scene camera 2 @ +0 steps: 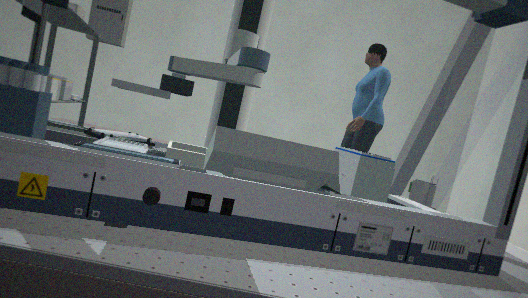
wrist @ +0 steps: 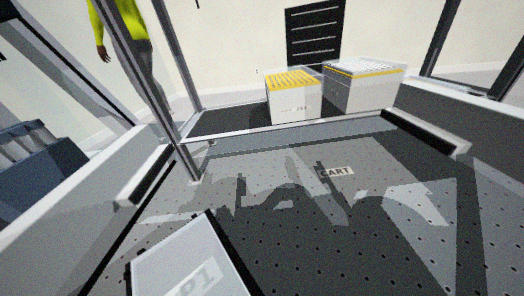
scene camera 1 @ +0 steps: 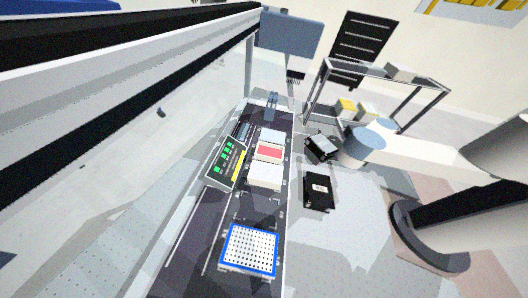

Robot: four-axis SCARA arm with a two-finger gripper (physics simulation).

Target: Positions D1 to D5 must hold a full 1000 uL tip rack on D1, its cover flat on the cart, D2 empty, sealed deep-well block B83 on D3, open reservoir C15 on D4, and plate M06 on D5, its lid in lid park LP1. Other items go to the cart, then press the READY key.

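Frame: origin at the arm's base, x ahead, y left, z up, level; centimetres.
Seen in the pictures: gripper, fingertip midpoint: [wrist: 274, 117] [scene camera 1: 353, 121]; arm's base, origin of the base link: [scene camera 1: 423, 231].
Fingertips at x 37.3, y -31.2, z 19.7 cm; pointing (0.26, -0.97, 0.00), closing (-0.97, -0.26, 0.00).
Pixels of each thing's top centre, then the offset from my fingertips to it. "pt": a spot on its surface instead.
- white block, middle of its top: [scene camera 1: 266, 171] dx +29.4, dy +40.8, dz -8.0 cm
- open reservoir, middle of its top: [scene camera 2: 190, 147] [scene camera 1: 270, 150] dx +31.8, dy +28.7, dz -9.6 cm
- pale plate, middle of its top: [scene camera 1: 273, 134] dx +34.1, dy +16.5, dz -11.3 cm
- pale lid, middle of its top: [wrist: 185, 288] [scene camera 1: 323, 142] dx +8.3, dy +7.1, dz -12.7 cm
- display, surface spot: [scene camera 1: 226, 162] pt dx +43.4, dy +45.3, dz -5.8 cm
- clear flat piece, surface spot: [wrist: 450, 88] pt dx -27.6, dy -23.4, dz -6.8 cm
- grey box, middle of its top: [scene camera 1: 402, 67] dx -12.3, dy -25.4, dz +20.8 cm
- black nest, middle of its top: [scene camera 1: 320, 187] dx +7.3, dy +35.1, dz -12.8 cm
- blue tube holder, surface spot: [wrist: 40, 165] pt dx +39.1, dy -1.4, dz -6.6 cm
My gripper [wrist: 274, 117] is open and empty, above the pegboard floor before the cart; the arm hides its fingers in scene camera 1. A blue-rimmed tip rack [scene camera 1: 250, 249] [scene camera 2: 367, 172] stands uncovered on D1. D2 holds no labware. A white block [scene camera 1: 265, 174] sits on D3. The open reservoir [scene camera 1: 270, 151] with red contents is on D4. A pale plate [scene camera 1: 272, 136] is on D5. A pale lid [scene camera 1: 325, 144] [wrist: 175, 270] lies in LP1. The display [scene camera 1: 226, 162] shows green squares and a yellow bar. A clear flat piece [wrist: 450, 88] lies on the cart, partly hidden.
The cart [scene camera 1: 326, 64] carries a grey box [scene camera 1: 400, 71] on top. Two yellow-marked racks [wrist: 293, 100] [wrist: 365, 82] stand on its lower shelf. A black nest [scene camera 1: 319, 190] lies beside the deck. A blue tube holder [scene camera 1: 271, 106] [wrist: 40, 165] stands beyond D5. A person [wrist: 132, 22] stands behind the cart post.
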